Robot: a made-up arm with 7 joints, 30 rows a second.
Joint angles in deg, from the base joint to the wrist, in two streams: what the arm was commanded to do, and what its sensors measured. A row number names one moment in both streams.
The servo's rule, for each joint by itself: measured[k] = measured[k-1] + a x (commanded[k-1-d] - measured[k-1]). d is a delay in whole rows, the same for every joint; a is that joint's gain. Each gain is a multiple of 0.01, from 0.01 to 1. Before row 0 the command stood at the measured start. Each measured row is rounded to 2 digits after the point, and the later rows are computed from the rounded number. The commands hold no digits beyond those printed.
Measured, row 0: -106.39 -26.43 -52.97 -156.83 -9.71 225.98 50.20
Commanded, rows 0 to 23: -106.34 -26.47 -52.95 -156.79 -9.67 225.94 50.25; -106.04 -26.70 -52.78 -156.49 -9.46 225.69 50.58; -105.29 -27.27 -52.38 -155.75 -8.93 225.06 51.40; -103.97 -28.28 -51.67 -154.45 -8.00 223.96 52.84; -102.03 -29.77 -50.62 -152.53 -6.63 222.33 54.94; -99.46 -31.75 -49.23 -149.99 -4.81 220.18 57.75; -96.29 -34.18 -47.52 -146.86 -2.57 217.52 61.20; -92.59 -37.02 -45.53 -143.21 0.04 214.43 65.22; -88.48 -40.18 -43.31 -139.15 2.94 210.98 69.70; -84.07 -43.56 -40.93 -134.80 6.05 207.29 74.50; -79.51 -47.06 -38.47 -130.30 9.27 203.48 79.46; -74.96 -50.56 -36.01 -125.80 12.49 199.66 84.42; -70.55 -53.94 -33.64 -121.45 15.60 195.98 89.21; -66.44 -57.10 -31.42 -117.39 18.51 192.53 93.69; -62.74 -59.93 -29.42 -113.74 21.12 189.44 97.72; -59.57 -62.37 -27.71 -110.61 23.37 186.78 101.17; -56.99 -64.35 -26.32 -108.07 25.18 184.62 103.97; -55.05 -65.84 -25.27 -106.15 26.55 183.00 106.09; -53.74 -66.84 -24.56 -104.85 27.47 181.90 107.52; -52.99 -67.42 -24.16 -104.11 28.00 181.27 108.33; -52.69 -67.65 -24.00 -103.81 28.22 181.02 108.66; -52.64 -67.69 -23.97 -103.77 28.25 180.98 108.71; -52.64 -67.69 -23.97 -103.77 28.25 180.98 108.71; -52.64 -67.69 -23.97 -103.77 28.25 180.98 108.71
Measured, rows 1 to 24: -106.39 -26.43 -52.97 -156.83 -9.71 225.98 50.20; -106.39 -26.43 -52.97 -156.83 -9.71 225.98 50.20; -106.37 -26.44 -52.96 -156.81 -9.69 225.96 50.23; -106.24 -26.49 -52.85 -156.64 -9.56 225.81 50.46; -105.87 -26.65 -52.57 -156.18 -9.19 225.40 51.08; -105.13 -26.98 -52.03 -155.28 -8.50 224.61 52.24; -103.92 -27.54 -51.18 -153.85 -7.42 223.36 54.02; -102.18 -28.38 -50.01 -151.84 -5.91 221.61 56.48; -99.88 -29.54 -48.52 -149.25 -3.97 219.36 59.60; -97.04 -31.04 -46.73 -146.11 -1.64 216.65 63.31; -93.70 -32.87 -44.68 -142.49 1.02 213.53 67.53; -89.94 -35.01 -42.43 -138.49 3.94 210.10 72.13; -85.87 -37.42 -40.05 -134.23 7.03 206.46 76.97; -81.62 -40.05 -37.63 -129.85 10.20 202.72 81.89; -77.30 -42.83 -35.24 -125.48 13.33 199.01 86.72; -73.06 -45.68 -32.95 -121.27 16.33 195.45 91.32; -69.04 -48.53 -30.83 -117.35 19.11 192.14 95.54; -65.35 -51.30 -28.96 -113.85 21.58 189.19 99.26; -62.09 -53.91 -27.38 -110.84 23.67 186.68 102.37; -59.34 -56.30 -26.11 -108.40 25.34 184.66 104.83; -57.16 -58.41 -25.18 -106.55 26.58 183.14 106.61; -55.53 -60.21 -24.57 -105.28 27.40 182.11 107.75; -54.42 -61.70 -24.23 -104.52 27.88 181.51 108.35; -53.73 -62.90 -24.07 -104.13 28.09 181.22 108.59
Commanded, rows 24 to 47: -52.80 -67.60 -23.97 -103.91 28.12 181.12 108.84; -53.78 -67.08 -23.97 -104.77 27.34 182.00 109.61; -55.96 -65.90 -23.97 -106.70 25.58 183.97 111.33; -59.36 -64.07 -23.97 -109.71 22.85 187.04 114.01; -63.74 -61.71 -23.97 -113.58 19.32 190.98 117.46; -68.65 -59.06 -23.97 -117.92 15.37 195.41 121.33; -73.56 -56.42 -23.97 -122.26 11.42 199.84 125.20; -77.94 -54.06 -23.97 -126.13 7.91 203.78 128.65; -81.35 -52.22 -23.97 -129.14 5.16 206.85 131.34; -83.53 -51.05 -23.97 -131.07 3.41 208.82 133.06; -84.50 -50.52 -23.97 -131.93 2.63 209.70 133.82; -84.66 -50.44 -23.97 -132.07 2.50 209.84 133.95; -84.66 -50.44 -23.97 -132.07 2.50 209.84 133.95; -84.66 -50.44 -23.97 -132.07 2.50 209.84 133.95; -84.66 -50.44 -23.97 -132.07 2.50 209.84 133.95; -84.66 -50.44 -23.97 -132.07 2.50 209.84 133.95; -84.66 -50.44 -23.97 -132.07 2.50 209.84 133.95; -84.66 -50.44 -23.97 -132.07 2.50 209.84 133.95; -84.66 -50.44 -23.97 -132.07 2.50 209.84 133.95; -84.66 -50.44 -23.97 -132.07 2.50 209.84 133.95; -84.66 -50.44 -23.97 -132.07 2.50 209.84 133.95; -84.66 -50.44 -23.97 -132.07 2.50 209.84 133.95; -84.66 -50.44 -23.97 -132.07 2.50 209.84 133.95; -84.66 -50.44 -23.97 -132.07 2.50 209.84 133.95
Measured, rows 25 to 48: -53.30 -63.86 -24.01 -103.94 28.18 181.09 108.67; -53.04 -64.63 -23.99 -103.85 28.22 181.03 108.70; -52.95 -65.22 -23.98 -103.88 28.16 181.08 108.79; -53.27 -65.59 -23.97 -104.34 27.68 181.59 109.33; -54.32 -65.65 -23.97 -105.57 26.46 182.90 110.65; -56.29 -65.33 -23.97 -107.72 24.37 185.18 112.87; -59.20 -64.61 -23.97 -110.77 21.44 188.37 115.90; -62.89 -63.50 -23.97 -114.49 17.92 192.24 119.48; -67.05 -62.08 -23.97 -118.53 14.15 196.42 123.26; -71.30 -60.48 -23.97 -122.48 10.53 200.47 126.82; -75.22 -58.83 -23.97 -125.94 7.42 203.98 129.80; -78.46 -57.27 -23.97 -128.61 5.09 206.64 131.95; -80.82 -55.92 -23.97 -130.34 3.66 208.32 133.18; -82.32 -54.82 -23.97 -131.24 2.99 209.16 133.69; -83.23 -53.94 -23.97 -131.67 2.71 209.53 133.86; -83.79 -53.24 -23.97 -131.88 2.59 209.70 133.92; -84.13 -52.68 -23.97 -131.98 2.54 209.78 133.94; -84.34 -52.23 -23.97 -132.03 2.52 209.81 133.95; -84.46 -51.87 -23.97 -132.05 2.51 209.83 133.95; -84.54 -51.58 -23.97 -132.06 2.50 209.84 133.95; -84.59 -51.35 -23.97 -132.07 2.50 209.84 133.95; -84.62 -51.17 -23.97 -132.07 2.50 209.84 133.95; -84.64 -51.02 -23.97 -132.07 2.50 209.84 133.95; -84.65 -50.90 -23.97 -132.07 2.50 209.84 133.95
